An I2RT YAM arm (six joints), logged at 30 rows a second.
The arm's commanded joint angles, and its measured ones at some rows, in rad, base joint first. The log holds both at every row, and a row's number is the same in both.
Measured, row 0:
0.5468, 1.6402, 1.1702, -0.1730, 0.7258, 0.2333
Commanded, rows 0 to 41:
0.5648, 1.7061, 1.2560, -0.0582, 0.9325, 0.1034
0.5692, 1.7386, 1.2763, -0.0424, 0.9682, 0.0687
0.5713, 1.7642, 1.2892, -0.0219, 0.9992, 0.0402
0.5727, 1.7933, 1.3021, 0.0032, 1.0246, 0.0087
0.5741, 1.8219, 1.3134, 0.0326, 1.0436, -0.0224
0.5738, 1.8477, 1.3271, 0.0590, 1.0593, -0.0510
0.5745, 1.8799, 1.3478, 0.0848, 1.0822, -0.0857
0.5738, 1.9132, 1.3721, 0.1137, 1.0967, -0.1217
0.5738, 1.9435, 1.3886, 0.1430, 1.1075, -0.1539
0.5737, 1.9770, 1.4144, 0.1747, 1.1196, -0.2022
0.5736, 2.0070, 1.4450, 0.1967, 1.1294, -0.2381
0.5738, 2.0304, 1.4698, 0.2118, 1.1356, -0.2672
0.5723, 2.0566, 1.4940, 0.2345, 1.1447, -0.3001
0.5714, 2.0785, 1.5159, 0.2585, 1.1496, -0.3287
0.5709, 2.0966, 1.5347, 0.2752, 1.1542, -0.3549
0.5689, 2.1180, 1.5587, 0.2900, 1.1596, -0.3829
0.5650, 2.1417, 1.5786, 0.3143, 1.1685, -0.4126
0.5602, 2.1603, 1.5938, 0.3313, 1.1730, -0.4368
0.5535, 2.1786, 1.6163, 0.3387, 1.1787, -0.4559
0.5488, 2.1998, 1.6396, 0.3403, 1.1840, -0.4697
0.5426, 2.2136, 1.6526, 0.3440, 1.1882, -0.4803
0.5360, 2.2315, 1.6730, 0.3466, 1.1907, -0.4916
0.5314, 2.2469, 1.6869, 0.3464, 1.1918, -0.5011
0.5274, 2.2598, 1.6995, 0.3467, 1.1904, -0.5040
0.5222, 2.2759, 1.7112, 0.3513, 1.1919, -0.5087
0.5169, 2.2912, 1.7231, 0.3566, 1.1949, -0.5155
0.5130, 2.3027, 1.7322, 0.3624, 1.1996, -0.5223
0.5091, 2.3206, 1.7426, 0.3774, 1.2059, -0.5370
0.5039, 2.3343, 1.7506, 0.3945, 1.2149, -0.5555
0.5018, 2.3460, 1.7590, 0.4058, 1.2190, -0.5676
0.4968, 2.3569, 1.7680, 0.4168, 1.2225, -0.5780
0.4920, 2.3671, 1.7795, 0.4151, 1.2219, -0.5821
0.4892, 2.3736, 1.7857, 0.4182, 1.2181, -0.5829
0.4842, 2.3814, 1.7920, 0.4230, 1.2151, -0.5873
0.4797, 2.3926, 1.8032, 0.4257, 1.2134, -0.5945
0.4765, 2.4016, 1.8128, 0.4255, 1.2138, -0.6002
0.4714, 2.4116, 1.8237, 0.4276, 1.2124, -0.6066
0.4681, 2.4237, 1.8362, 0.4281, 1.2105, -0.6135
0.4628, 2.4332, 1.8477, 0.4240, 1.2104, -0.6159
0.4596, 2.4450, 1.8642, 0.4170, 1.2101, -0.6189
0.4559, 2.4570, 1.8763, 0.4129, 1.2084, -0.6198
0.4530, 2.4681, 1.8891, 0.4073, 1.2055, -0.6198
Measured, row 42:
0.4629, 2.4390, 1.8271, 0.3573, 1.1862, -0.6041
